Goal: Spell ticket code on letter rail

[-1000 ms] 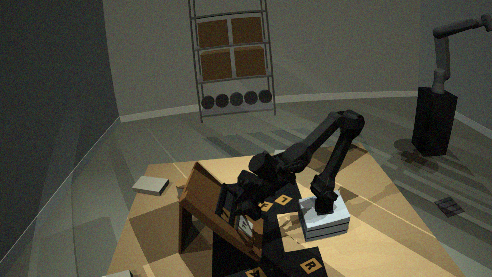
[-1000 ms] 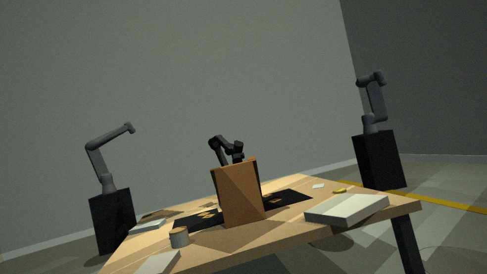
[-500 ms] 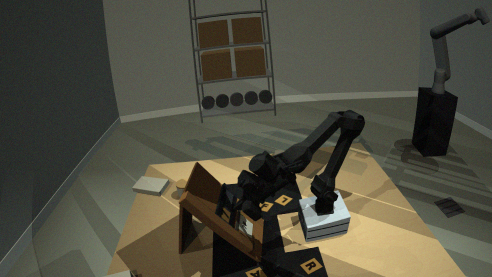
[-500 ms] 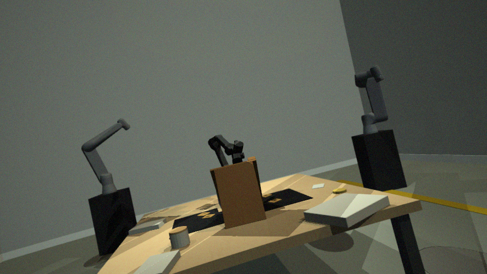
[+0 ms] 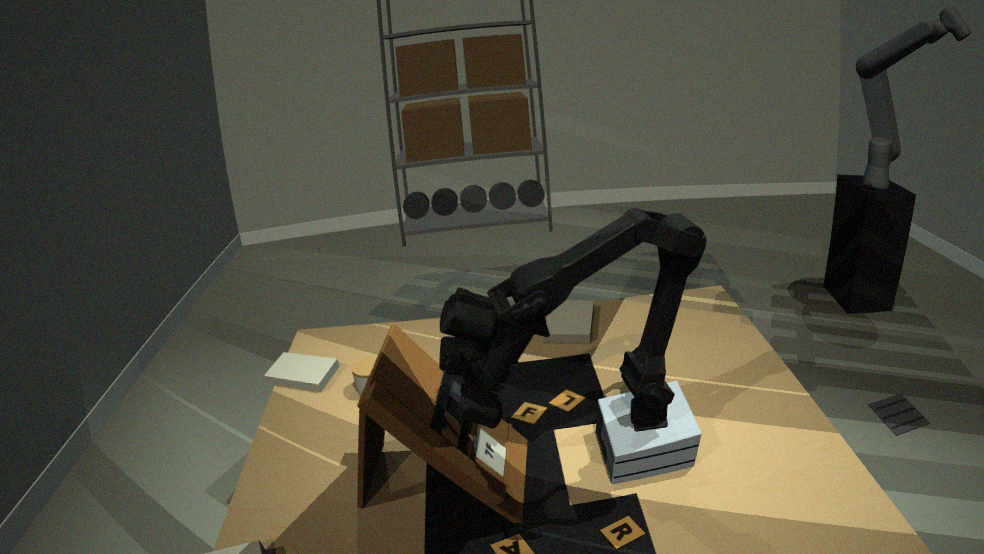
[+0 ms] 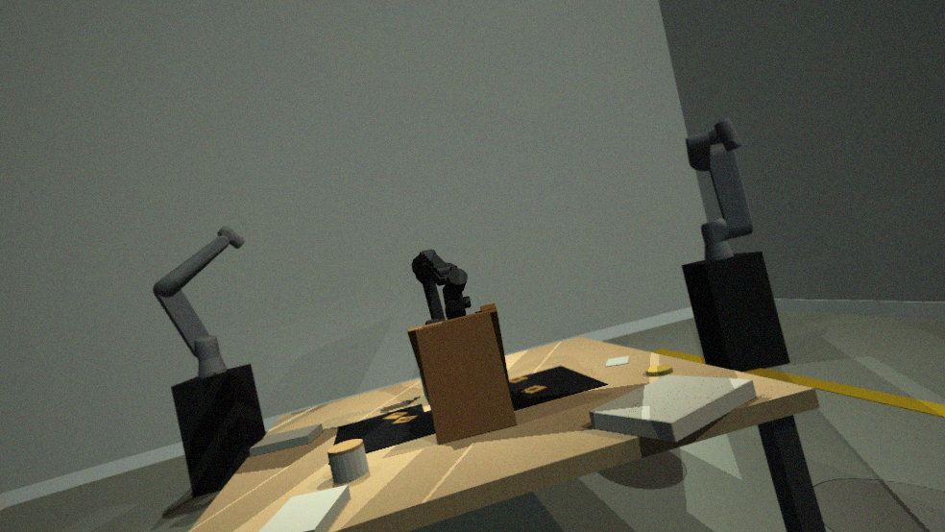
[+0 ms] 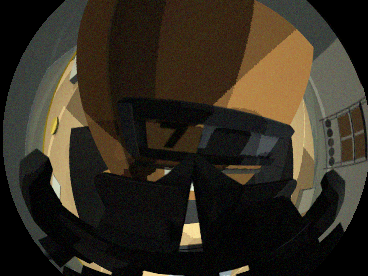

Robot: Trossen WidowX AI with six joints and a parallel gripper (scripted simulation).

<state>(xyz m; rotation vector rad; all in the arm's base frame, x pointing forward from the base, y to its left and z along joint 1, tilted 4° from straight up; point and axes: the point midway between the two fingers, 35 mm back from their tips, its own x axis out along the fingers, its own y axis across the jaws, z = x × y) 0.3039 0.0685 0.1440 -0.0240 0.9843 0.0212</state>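
Right now my gripper tip is 30 mm past the white ticket, 10 mm to the left of it and 100 mm above it. From my gripper tip the other things lie so: card 210 mm behind, 480 mm to the left, 180 mm below; then yellow disc 30 mm ahead, 520 mm to the left, 170 mm below.
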